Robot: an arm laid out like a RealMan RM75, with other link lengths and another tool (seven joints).
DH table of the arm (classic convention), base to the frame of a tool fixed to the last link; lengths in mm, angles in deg. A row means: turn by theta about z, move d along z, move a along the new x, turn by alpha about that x. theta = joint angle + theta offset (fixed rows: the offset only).
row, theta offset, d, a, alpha
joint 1, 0.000, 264.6, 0.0, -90.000
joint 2, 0.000, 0.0, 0.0, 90.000
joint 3, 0.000, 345.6, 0.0, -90.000
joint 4, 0.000, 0.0, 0.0, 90.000
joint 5, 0.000, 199.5, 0.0, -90.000
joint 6, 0.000, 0.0, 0.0, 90.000
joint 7, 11.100, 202.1, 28.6, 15.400
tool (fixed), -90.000, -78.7, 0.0, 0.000
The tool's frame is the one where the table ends.
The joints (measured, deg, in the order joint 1, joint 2, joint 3, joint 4, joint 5, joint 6, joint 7), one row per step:
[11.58 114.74 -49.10 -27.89 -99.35 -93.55 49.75]
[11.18 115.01 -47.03 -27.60 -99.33 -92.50 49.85]
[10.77 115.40 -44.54 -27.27 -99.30 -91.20 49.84]
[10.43 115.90 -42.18 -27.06 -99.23 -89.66 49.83]
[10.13 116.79 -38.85 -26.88 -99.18 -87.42 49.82]
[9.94 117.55 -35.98 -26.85 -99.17 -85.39 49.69]
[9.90 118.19 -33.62 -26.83 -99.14 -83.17 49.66]
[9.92 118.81 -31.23 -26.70 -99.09 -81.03 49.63]
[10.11 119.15 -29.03 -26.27 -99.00 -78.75 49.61]
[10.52 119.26 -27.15 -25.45 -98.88 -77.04 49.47]
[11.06 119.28 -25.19 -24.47 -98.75 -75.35 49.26]
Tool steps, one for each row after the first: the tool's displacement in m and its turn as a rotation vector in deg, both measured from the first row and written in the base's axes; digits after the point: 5 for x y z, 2 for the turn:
[0.00309 -0.00017 0.00036 2.02 0.13 -2.19]
[0.00654 -0.00001 0.00038 4.48 0.26 -4.70]
[0.00972 0.00078 -0.00034 6.94 0.28 -7.22]
[0.01320 0.00282 -0.00243 10.30 0.36 -10.68]
[0.01662 0.00490 -0.00373 13.22 0.22 -13.59]
[0.02025 0.00754 -0.00483 15.70 -0.17 -16.38]
[0.02377 0.00994 -0.00593 18.07 -0.40 -19.22]
[0.02815 0.01291 -0.00593 20.21 -0.75 -22.10]
[0.03119 0.01636 -0.00590 21.81 -0.74 -24.32]
[0.03410 0.02051 -0.00559 23.40 -0.65 -26.48]

